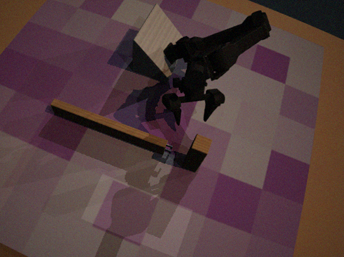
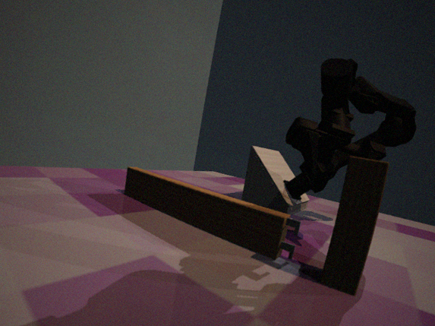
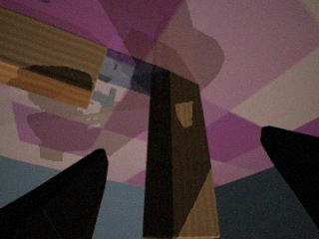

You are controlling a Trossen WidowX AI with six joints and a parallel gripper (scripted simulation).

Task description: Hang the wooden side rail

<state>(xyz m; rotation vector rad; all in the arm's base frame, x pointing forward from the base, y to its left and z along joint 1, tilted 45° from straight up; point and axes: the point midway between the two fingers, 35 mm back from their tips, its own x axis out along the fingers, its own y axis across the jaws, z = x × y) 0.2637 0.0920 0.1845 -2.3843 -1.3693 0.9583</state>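
My gripper tip is now 70 mm short of the headboard post, 60 mm to the right of it and 40 mm above it.
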